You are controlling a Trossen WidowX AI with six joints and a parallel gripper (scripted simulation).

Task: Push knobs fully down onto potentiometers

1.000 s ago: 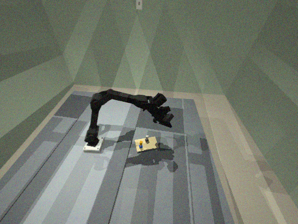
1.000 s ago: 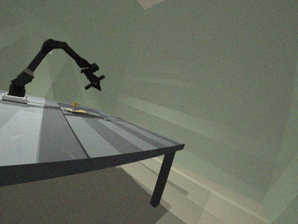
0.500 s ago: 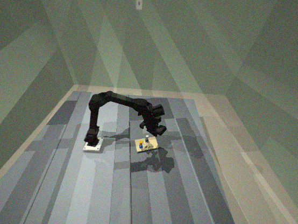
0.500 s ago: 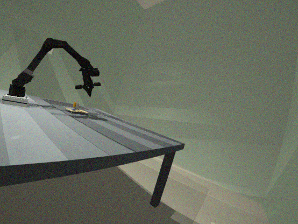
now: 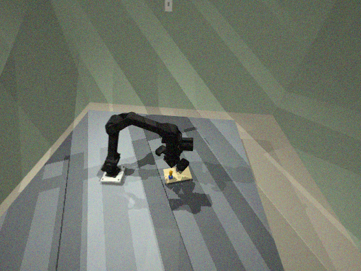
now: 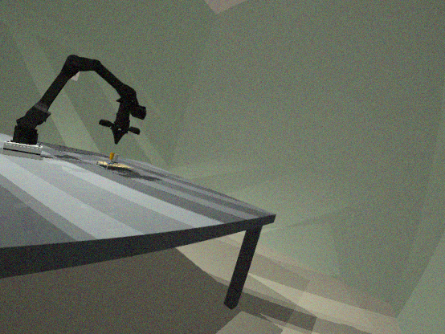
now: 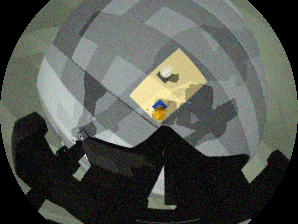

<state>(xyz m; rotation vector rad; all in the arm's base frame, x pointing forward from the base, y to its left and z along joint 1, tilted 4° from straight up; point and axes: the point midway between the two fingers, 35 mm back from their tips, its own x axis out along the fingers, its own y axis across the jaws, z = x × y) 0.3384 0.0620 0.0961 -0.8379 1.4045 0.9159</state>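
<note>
The orange knob lies 60 mm below my gripper tip. From my gripper tip the other things lie so: grey knob 70 mm below, 60 mm to the left, 30 mm ahead.
</note>
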